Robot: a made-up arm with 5 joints.
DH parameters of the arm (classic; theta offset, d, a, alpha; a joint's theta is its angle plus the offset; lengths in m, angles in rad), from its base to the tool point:
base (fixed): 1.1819 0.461 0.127 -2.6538
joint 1: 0 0.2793 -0.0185 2.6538
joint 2: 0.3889 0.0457 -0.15 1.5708
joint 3: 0 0.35 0.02 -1.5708
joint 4: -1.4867 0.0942 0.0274 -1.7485
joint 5: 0 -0.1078 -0.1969 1.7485
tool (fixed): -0.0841 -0.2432 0 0
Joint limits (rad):
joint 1: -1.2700..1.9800
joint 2: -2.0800..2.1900
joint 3: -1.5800..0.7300
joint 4: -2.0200..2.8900
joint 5: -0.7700..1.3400
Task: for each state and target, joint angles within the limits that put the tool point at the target. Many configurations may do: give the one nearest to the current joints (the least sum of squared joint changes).
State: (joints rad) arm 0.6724 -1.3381 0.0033 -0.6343 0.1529
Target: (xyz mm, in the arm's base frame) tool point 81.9 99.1 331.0
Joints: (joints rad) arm 0.2687 -0.6309 0.0332 -1.1517 0.7470
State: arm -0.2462 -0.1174 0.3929 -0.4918 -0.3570
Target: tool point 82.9 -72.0 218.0
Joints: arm -0.1273 0.0870 -0.0272 0.0339 0.4062
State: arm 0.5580 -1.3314 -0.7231 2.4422 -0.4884
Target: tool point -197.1 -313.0 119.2
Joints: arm 0.3962 -1.0720 -0.5715 2.4833 -0.5553
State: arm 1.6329 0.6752 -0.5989 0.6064 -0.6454
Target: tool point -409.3 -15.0 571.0
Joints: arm 1.9800 -0.0512 -0.7424 0.5289 -0.4160
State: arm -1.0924 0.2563 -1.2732 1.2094 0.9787
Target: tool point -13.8 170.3 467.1
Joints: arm -1.1342 0.2666 -1.5516 0.4806 1.0633
